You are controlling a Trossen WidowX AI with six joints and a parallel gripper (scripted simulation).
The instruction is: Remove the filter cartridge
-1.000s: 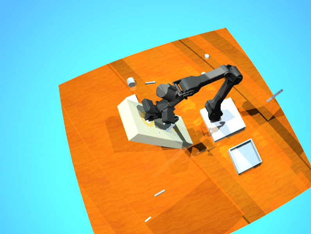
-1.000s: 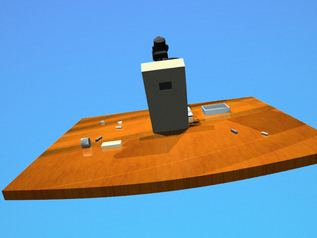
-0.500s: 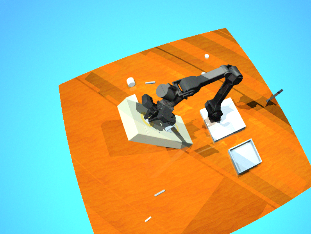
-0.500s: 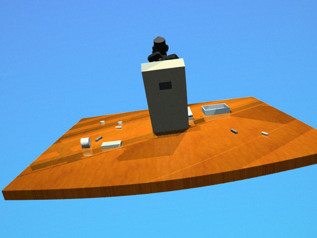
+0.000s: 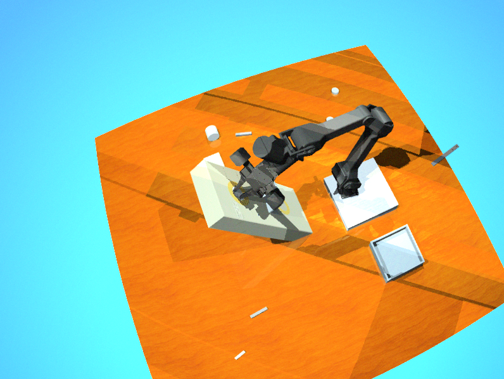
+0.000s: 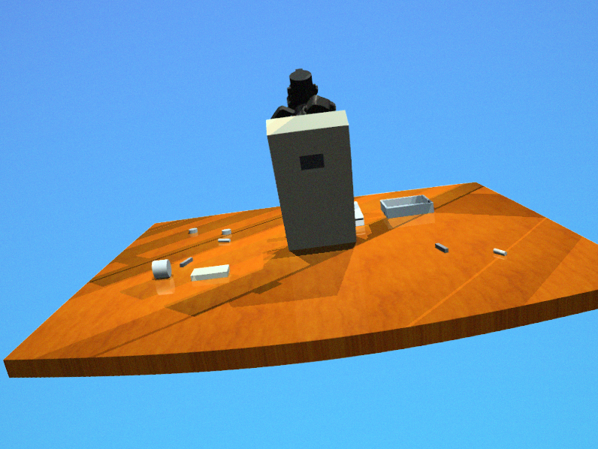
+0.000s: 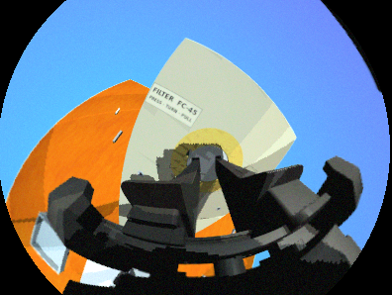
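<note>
My gripper tip is 10 mm short of the round filter cartridge and 10 mm above it. Also, from my gripper tip: grey tray 470 mm behind, 210 mm to the left, 260 mm below; then cream block 70 mm ahead, 270 mm to the right, 260 mm below; then cream service panel 40 mm behind, 10 mm to the right, 80 mm below.
</note>
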